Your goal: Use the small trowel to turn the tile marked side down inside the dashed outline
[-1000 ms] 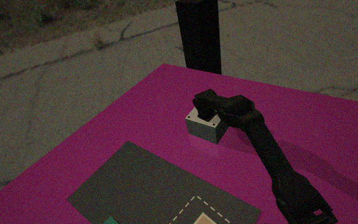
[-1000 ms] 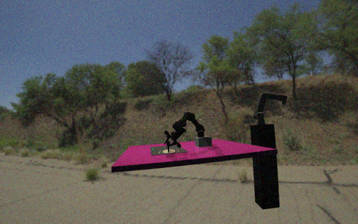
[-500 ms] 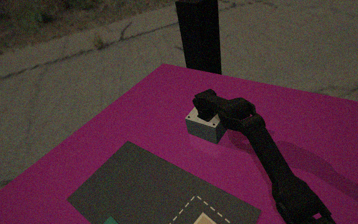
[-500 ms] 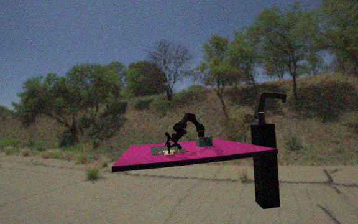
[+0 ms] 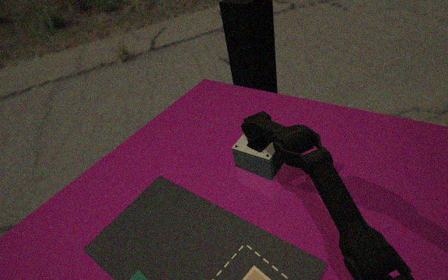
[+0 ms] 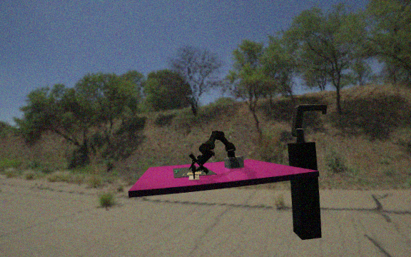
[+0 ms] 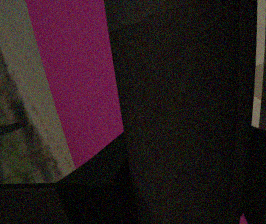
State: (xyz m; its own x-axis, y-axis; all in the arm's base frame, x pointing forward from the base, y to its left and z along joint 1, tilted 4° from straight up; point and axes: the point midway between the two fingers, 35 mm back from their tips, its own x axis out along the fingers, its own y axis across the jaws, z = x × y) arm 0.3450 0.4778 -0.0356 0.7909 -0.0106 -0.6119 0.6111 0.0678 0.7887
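The teal patch lies 410 mm to the right of my gripper tip, 160 mm ahead of it and 50 mm below it. The rest, counted from my gripper tip: dark trowel (20 mm behind, 10 mm below); then dark grey mat (410 mm to the right, 70 mm below, 20 mm ahead); then tile (200 mm to the right, 50 mm below, 10 mm behind).
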